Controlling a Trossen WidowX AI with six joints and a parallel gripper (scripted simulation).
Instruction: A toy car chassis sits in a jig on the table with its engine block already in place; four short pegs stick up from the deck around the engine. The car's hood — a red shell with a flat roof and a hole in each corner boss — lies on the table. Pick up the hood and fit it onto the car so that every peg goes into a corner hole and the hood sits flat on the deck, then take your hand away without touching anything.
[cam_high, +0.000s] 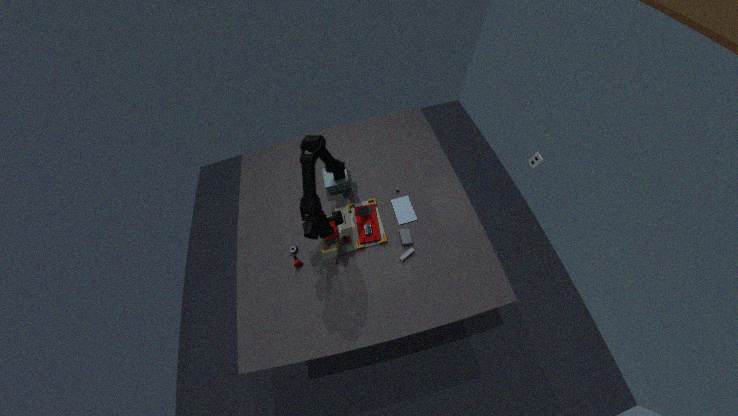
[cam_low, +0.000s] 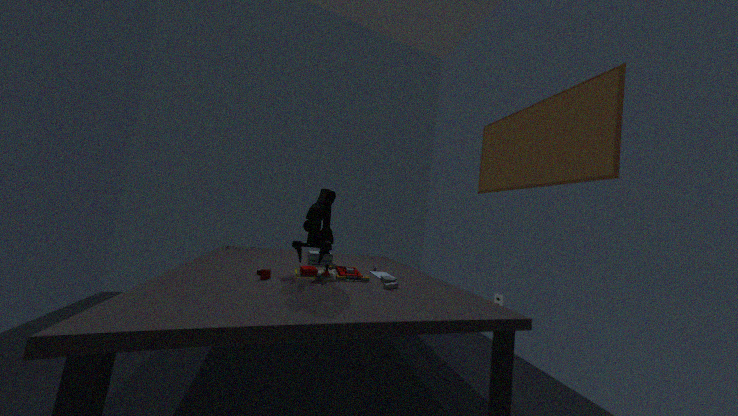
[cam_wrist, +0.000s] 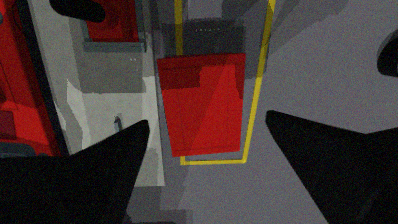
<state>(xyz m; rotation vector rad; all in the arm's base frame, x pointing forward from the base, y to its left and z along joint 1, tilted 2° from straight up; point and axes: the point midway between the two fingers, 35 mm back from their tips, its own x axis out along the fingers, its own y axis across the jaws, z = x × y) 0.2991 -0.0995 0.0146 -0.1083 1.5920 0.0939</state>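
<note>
Right now my gripper tip is 3 cm above the red hood. Also, from my gripper tip: white plate 40 cm to the left, 5 cm below, 3 cm behind.
</note>
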